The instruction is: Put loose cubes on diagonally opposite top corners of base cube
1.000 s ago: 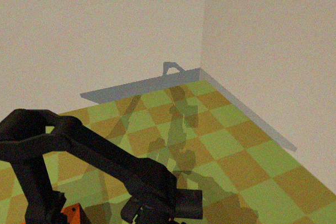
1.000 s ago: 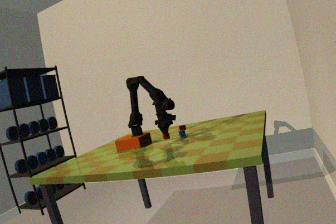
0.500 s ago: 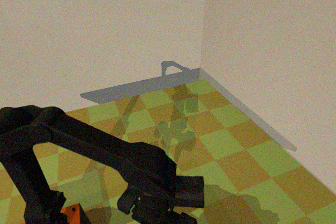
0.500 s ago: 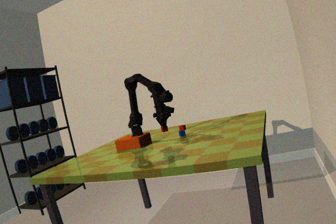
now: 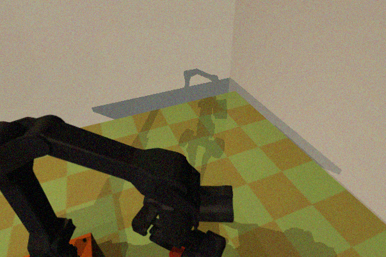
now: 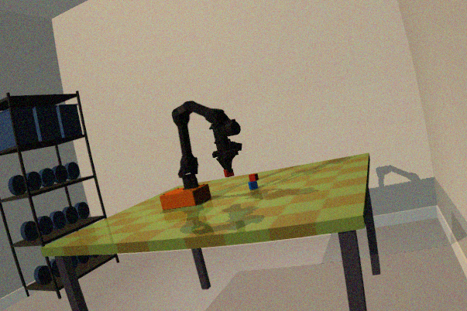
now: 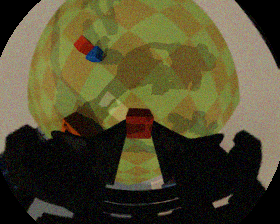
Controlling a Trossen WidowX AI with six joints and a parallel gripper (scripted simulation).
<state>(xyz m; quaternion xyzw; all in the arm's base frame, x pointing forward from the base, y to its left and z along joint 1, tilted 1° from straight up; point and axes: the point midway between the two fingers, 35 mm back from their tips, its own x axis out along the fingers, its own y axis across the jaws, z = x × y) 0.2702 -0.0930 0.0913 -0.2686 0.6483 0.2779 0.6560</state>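
Right now the blue cube is 10 mm ahead of my gripper tip, 200 mm to the left of it and 110 mm below it.
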